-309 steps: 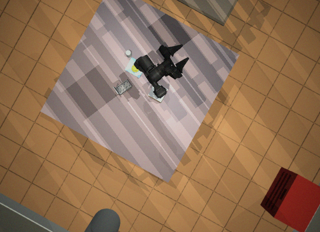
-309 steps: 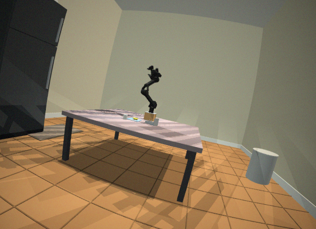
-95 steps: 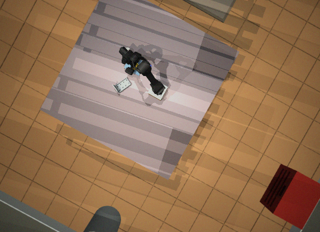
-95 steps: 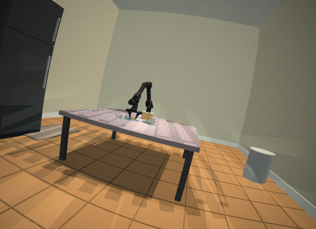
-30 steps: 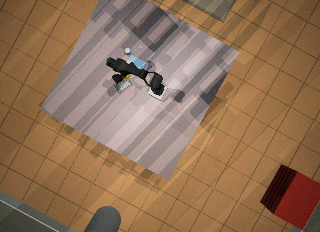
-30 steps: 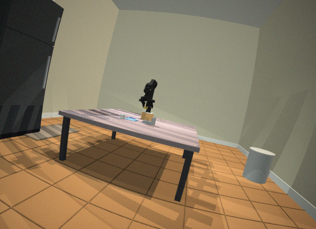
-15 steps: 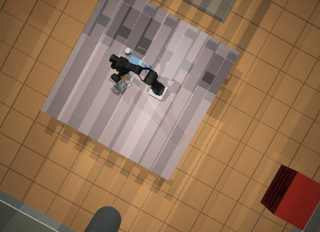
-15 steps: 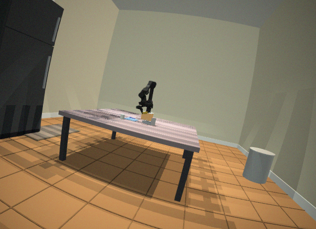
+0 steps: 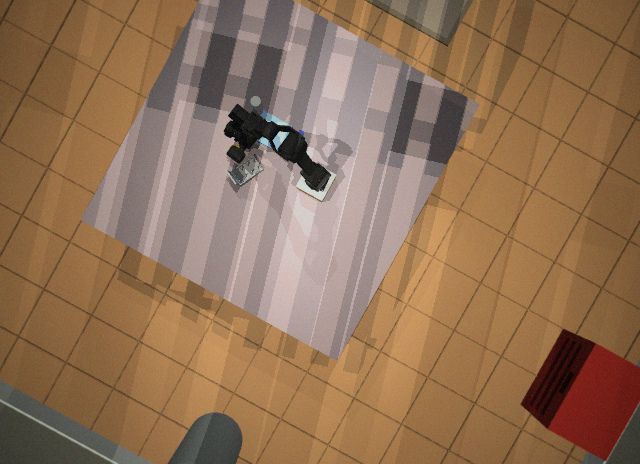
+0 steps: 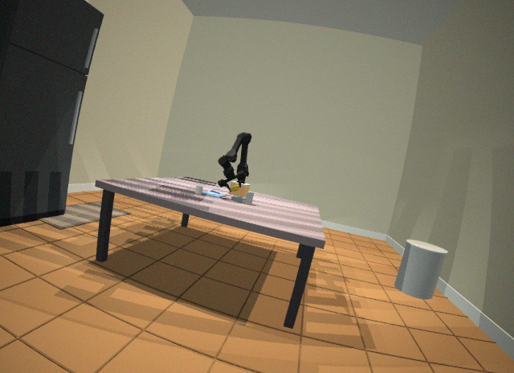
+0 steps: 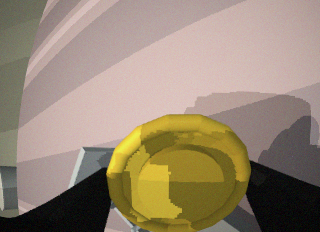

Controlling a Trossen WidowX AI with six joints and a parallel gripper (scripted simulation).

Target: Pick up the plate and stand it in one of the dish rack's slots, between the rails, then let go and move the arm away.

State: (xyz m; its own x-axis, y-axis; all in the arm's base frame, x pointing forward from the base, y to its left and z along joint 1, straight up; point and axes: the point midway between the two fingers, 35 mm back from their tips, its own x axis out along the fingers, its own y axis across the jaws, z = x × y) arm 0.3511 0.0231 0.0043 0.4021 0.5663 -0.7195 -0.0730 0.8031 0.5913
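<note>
My gripper tip is now 50 mm past the grey dish rack, 40 mm to the right of it and 50 mm above it. Round my gripper tip: yellow plate: 10 mm above.
</note>
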